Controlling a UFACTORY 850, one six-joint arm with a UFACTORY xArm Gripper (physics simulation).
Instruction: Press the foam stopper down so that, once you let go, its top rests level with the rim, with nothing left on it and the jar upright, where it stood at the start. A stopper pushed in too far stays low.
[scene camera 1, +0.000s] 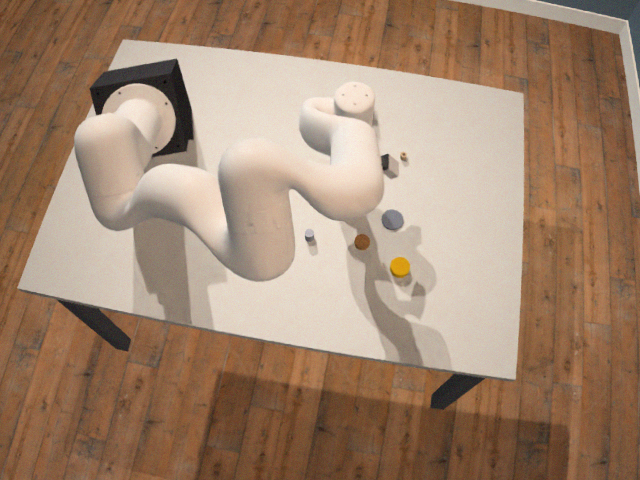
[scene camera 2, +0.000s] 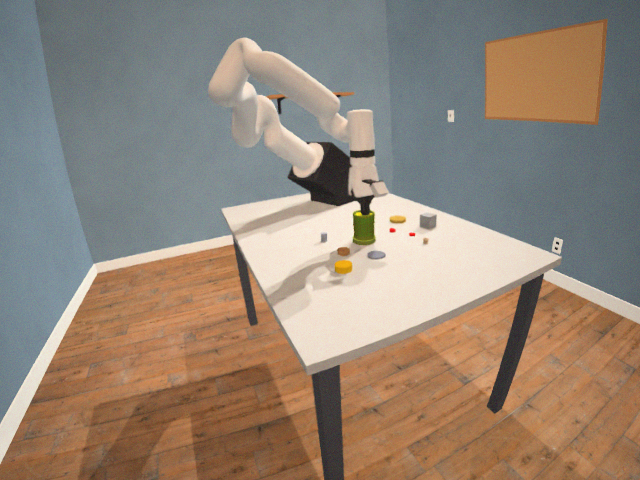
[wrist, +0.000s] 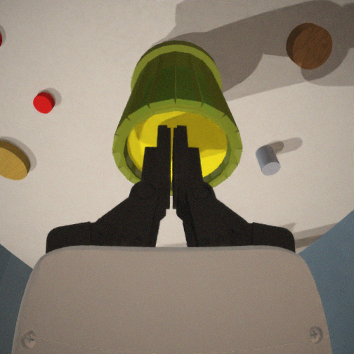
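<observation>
The green jar (scene camera 2: 363, 228) (wrist: 175, 82) stands upright on the table; the arm hides it in scene camera 1. The yellow foam stopper (wrist: 212, 142) sits inside its mouth. In the wrist view a dark strip of inner wall shows around the stopper's sides, so its top looks lower than the rim. My gripper (scene camera 2: 364, 212) (wrist: 171, 143) is shut and empty, pointing down with its fingertips over the stopper inside the rim outline. They appear to be at the stopper's top, but contact cannot be made out.
Around the jar lie a brown disc (scene camera 1: 361, 241) (scene camera 2: 343, 251) (wrist: 310, 46), a blue-grey disc (scene camera 1: 392, 219) (scene camera 2: 376, 254), an orange-yellow disc (scene camera 1: 400, 267) (scene camera 2: 343, 267), a small grey cylinder (scene camera 1: 309, 235) (scene camera 2: 323, 237) (wrist: 268, 160), a gold disc (scene camera 2: 397, 219) (wrist: 12, 161), a grey cube (scene camera 2: 428, 220) and small red pieces.
</observation>
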